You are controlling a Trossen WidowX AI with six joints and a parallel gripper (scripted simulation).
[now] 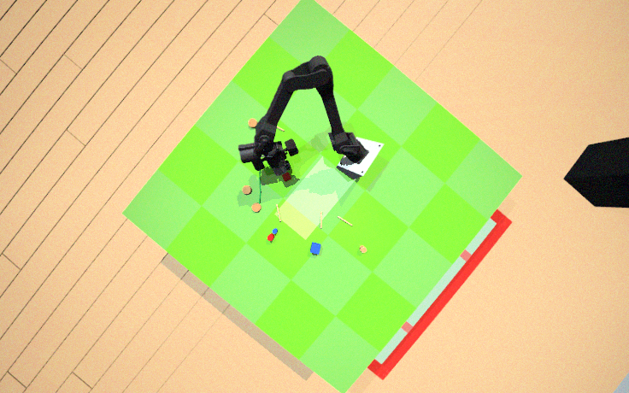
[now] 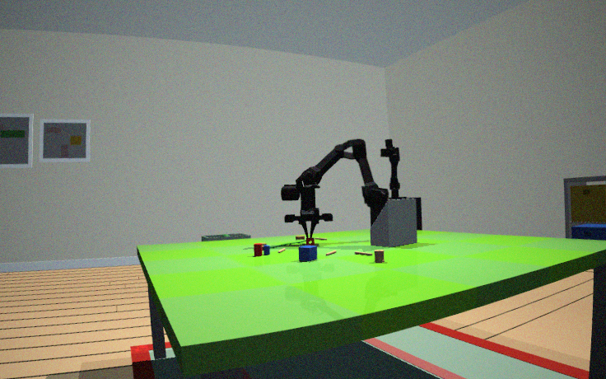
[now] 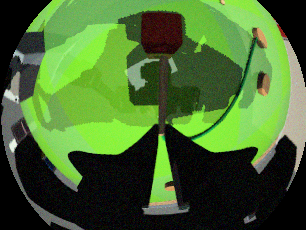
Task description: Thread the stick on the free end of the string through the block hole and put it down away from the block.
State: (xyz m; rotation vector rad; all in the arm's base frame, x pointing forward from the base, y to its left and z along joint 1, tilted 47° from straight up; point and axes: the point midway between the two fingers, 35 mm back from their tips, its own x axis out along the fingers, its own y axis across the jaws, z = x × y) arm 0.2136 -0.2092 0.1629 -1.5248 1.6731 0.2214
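The red block lies 8 cm to the left of my gripper tip and 4 cm ahead of it. From my gripper tip the other things lie so: red cylinder (29 cm ahead, 19 cm to the left); thin wooden stick (1 cm to the left, 1 cm ahead); round wooden button (23 cm ahead, 6 cm to the left, 1 cm below).
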